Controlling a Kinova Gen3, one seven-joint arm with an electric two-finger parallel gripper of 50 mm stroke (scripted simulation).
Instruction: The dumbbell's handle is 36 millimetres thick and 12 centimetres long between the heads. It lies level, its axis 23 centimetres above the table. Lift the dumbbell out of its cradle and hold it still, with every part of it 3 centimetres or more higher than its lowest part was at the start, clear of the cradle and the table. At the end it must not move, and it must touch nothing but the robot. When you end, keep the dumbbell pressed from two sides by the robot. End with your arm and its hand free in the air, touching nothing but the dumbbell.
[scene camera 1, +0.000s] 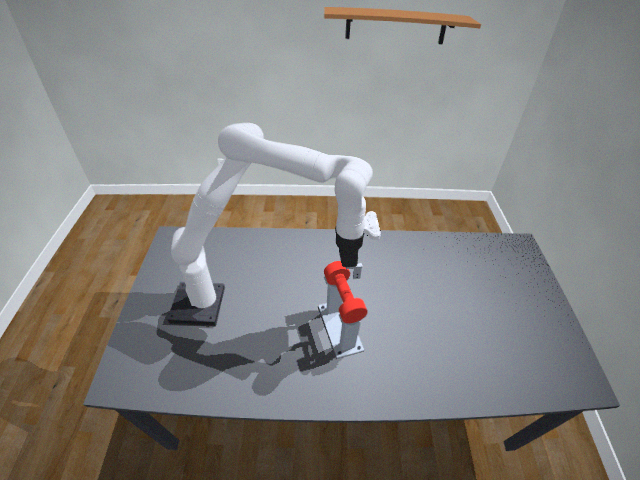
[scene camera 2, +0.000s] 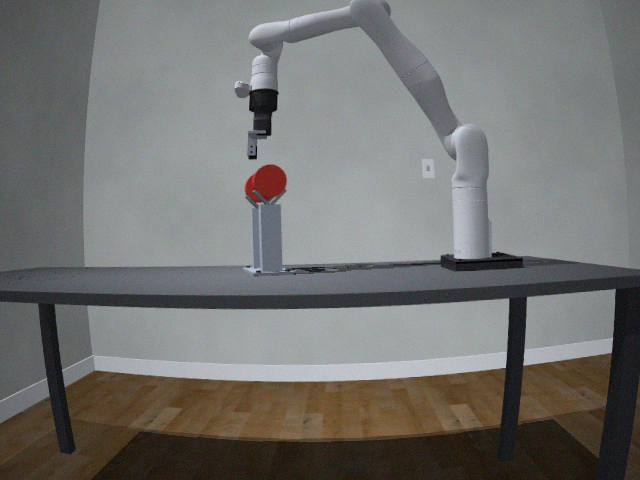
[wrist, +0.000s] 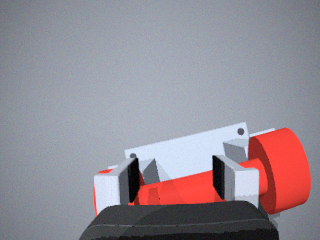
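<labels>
Red dumbbell: visible in scene camera 2 (270, 180), scene camera 1 and the wrist view. On the dumbbell, (wrist: 279, 156) and (scene camera 1: 359, 300): same spot. On a grey cradle, (wrist: 192, 154) and (scene camera 2: 259, 269): same spot.
</labels>
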